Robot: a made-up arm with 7 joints. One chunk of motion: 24 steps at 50 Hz.
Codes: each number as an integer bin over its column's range. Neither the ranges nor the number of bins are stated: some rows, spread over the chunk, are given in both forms.
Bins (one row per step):
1: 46 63 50 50 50 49
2: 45 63 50 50 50 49
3: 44 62 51 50 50 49
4: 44 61 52 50 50 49
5: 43 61 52 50 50 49
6: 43 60 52 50 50 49
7: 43 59 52 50 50 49
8: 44 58 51 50 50 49
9: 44 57 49 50 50 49
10: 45 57 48 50 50 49
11: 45 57 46 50 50 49
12: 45 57 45 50 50 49
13: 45 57 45 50 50 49
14: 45 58 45 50 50 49
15: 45 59 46 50 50 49
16: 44 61 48 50 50 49
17: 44 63 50 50 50 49
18: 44 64 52 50 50 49
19: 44 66 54 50 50 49
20: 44 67 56 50 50 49
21: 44 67 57 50 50 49
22: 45 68 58 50 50 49
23: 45 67 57 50 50 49
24: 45 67 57 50 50 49
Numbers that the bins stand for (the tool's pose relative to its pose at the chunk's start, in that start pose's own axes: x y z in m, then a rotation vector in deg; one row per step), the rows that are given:
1: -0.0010 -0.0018 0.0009 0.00 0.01 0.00
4: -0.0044 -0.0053 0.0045 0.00 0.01 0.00
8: -0.0044 -0.0104 0.0027 0.00 0.01 0.00
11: -0.0027 -0.0121 -0.0064 0.00 0.01 0.00
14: -0.0027 -0.0104 -0.0082 0.00 0.01 0.00
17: -0.0044 -0.0018 0.0009 0.00 0.01 0.00
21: -0.0044 0.0051 0.0136 0.00 0.01 0.00
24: -0.0027 0.0051 0.0136 0.00 0.01 0.00
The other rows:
2: -0.0027 -0.0018 0.0009 0.00 0.01 0.00
3: -0.0044 -0.0035 0.0027 0.00 0.01 0.00
5: -0.0062 -0.0053 0.0045 0.00 0.01 0.00
6: -0.0062 -0.0070 0.0045 0.00 0.01 0.00
7: -0.0062 -0.0087 0.0045 0.00 0.01 0.00
9: -0.0044 -0.0121 -0.0009 0.00 0.01 0.00
10: -0.0027 -0.0121 -0.0027 0.00 0.01 0.00
12: -0.0027 -0.0121 -0.0082 0.00 0.01 0.00
13: -0.0027 -0.0121 -0.0082 0.00 0.01 0.00
15: -0.0027 -0.0087 -0.0064 0.00 0.01 0.00
16: -0.0044 -0.0053 -0.0027 0.00 0.01 0.00
18: -0.0044 -0.0001 0.0045 0.00 0.01 0.00
19: -0.0044 0.0033 0.0082 0.00 0.01 0.00
20: -0.0044 0.0051 0.0118 0.00 0.01 0.00
22: -0.0027 0.0068 0.0155 0.00 0.01 0.00
23: -0.0027 0.0051 0.0136 0.00 0.01 0.00

